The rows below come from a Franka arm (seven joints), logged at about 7 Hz.
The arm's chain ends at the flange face. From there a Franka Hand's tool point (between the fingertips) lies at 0.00 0.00 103.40 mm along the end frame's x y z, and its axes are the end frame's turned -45 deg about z.
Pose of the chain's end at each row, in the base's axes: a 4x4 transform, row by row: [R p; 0 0 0 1], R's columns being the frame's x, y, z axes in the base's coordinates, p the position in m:
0.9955, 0.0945, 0.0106, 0.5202; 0.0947, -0.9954, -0.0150, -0.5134; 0.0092, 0.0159, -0.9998, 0.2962; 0, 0, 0, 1
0.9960, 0.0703, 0.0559, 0.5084; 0.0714, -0.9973, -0.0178, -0.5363; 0.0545, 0.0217, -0.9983, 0.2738; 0, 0, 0, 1
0.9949, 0.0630, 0.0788, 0.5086; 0.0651, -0.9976, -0.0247, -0.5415; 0.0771, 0.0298, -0.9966, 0.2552; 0, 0, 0, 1
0.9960, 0.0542, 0.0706, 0.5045; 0.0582, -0.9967, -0.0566, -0.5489; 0.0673, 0.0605, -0.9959, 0.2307; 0, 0, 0, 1
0.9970, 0.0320, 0.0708, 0.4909; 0.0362, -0.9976, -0.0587, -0.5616; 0.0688, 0.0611, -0.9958, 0.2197; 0, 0, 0, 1
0.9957, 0.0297, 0.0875, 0.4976; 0.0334, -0.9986, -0.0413, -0.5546; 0.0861, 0.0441, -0.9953, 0.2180; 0, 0, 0, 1
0.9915, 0.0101, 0.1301, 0.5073; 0.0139, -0.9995, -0.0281, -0.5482; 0.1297, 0.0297, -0.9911, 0.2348; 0, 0, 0, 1
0.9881, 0.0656, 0.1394, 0.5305; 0.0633, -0.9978, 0.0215, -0.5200; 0.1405, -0.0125, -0.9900, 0.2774; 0, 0, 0, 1
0.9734, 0.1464, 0.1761, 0.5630; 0.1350, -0.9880, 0.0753, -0.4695; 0.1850, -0.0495, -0.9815, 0.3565; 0, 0, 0, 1
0.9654, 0.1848, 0.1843, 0.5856; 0.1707, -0.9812, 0.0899, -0.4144; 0.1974, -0.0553, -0.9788, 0.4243; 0, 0, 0, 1
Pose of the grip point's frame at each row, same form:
0.6371, 0.7707, 0.0106, 0.5213; 0.7708, -0.6369, -0.0150, -0.5150; -0.0047, 0.0177, -0.9998, 0.1928; 0, 0, 0, 1
0.6546, 0.7540, 0.0559, 0.5142; 0.7557, -0.6547, -0.0178, -0.5381; 0.0232, 0.0539, -0.9983, 0.1706; 0, 0, 0, 1
0.6590, 0.7480, 0.0788, 0.5167; 0.7514, -0.6594, -0.0247, -0.5441; 0.0334, 0.0756, -0.9966, 0.1522; 0, 0, 0, 1
0.6660, 0.7426, 0.0706, 0.5118; 0.7459, -0.6636, -0.0566, -0.5548; 0.0048, 0.0904, -0.9959, 0.1277; 0, 0, 0, 1
0.6824, 0.7276, 0.0708, 0.4982; 0.7310, -0.6798, -0.0587, -0.5677; 0.0054, 0.0919, -0.9958, 0.1167; 0, 0, 0, 1
0.6831, 0.7251, 0.0875, 0.5066; 0.7297, -0.6825, -0.0413, -0.5589; 0.0297, 0.0921, -0.9953, 0.1151; 0, 0, 0, 1
0.6940, 0.7082, 0.1301, 0.5208; 0.7166, -0.6969, -0.0281, -0.5511; 0.0707, 0.1127, -0.9911, 0.1323; 0, 0, 0, 1
0.6523, 0.7451, 0.1394, 0.5449; 0.7503, -0.6608, 0.0215, -0.5178; 0.1082, 0.0905, -0.9900, 0.1750; 0, 0, 0, 1
0.5848, 0.7918, 0.1761, 0.5812; 0.7941, -0.6032, 0.0753, -0.4617; 0.1658, 0.0958, -0.9815, 0.2550; 0, 0, 0, 1
0.5520, 0.8133, 0.1843, 0.6047; 0.8145, -0.5731, 0.0899, -0.4051; 0.1787, 0.1005, -0.9788, 0.3231; 0, 0, 0, 1

